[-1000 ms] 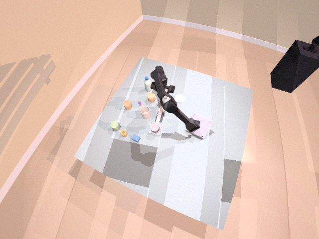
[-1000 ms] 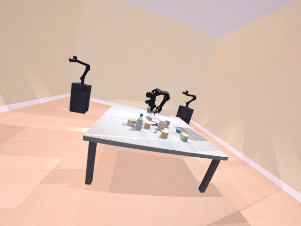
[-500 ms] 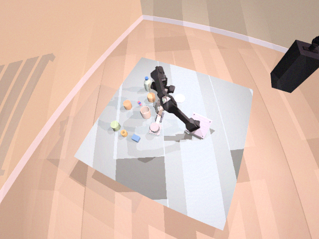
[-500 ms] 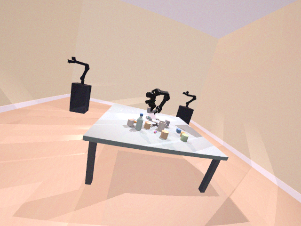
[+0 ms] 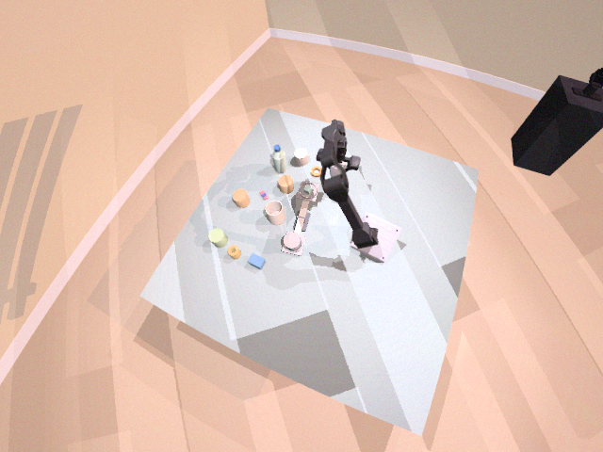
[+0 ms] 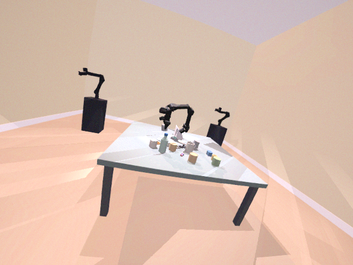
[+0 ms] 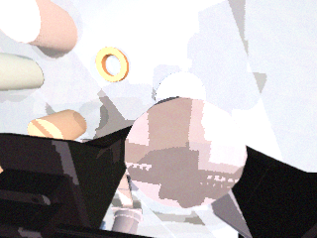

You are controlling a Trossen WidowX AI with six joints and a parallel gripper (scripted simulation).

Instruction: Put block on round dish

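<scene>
My gripper tip is now 11 cm to the right of the pale green block, 11 cm short of it and 5 cm above it. Round my gripper tip: orange ring (13 cm below, 12 cm ahead, 6 cm to the right); pale round dish (13 cm below, 2 cm behind, 1 cm to the right); balance (23 cm to the left, 10 cm below, 10 cm ahead).
</scene>
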